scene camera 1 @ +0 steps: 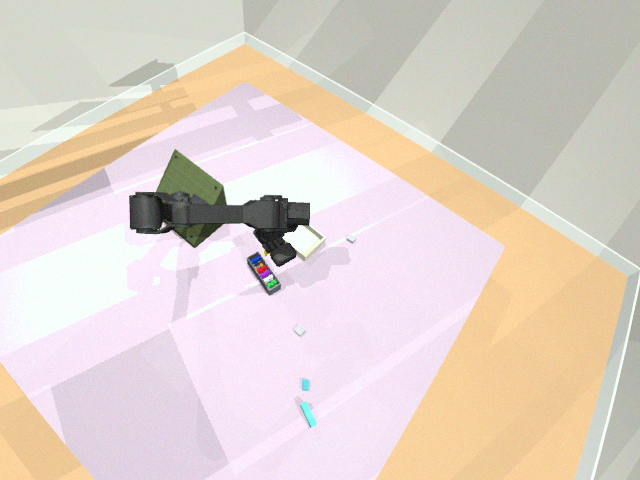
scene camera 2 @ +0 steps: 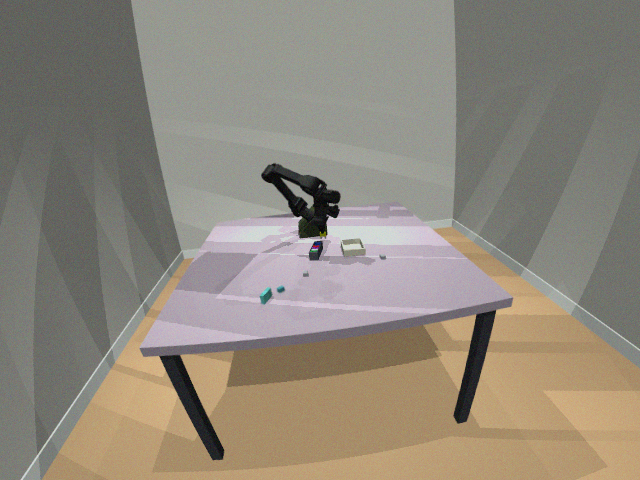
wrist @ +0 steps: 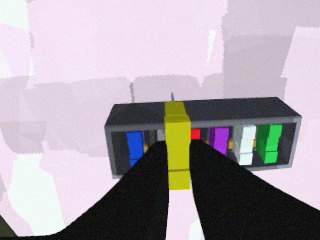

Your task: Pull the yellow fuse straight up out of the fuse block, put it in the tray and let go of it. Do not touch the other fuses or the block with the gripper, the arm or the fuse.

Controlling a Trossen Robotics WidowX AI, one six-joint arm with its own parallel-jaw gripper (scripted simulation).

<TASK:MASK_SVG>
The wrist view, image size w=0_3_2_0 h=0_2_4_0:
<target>my gripper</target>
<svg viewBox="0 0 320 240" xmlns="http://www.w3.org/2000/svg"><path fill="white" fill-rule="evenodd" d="M167 141L156 140L144 152L144 155L128 169L127 173L104 196L100 197L100 200L95 205L91 205L87 212L81 213L80 217L72 221L72 224L67 225L67 228L60 229L60 232L52 233L49 236L0 237L0 240L165 240L169 213ZM191 139L191 144L189 144L189 177L191 177L193 200L195 200L197 213L199 213L199 221L205 237L204 240L320 240L319 209L313 208L312 205L308 205L305 201L301 201L297 197L295 199L289 193L273 187L272 184L260 179L260 176L253 175L251 171L241 167L241 164L228 159L224 153L204 143L203 140Z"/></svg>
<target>yellow fuse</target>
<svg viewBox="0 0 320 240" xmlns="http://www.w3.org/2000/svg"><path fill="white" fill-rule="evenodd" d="M172 93L172 103L165 103L164 116L165 141L167 141L169 189L189 189L188 163L189 144L191 144L191 117L185 112L183 101L175 103L175 96Z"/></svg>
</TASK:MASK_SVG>
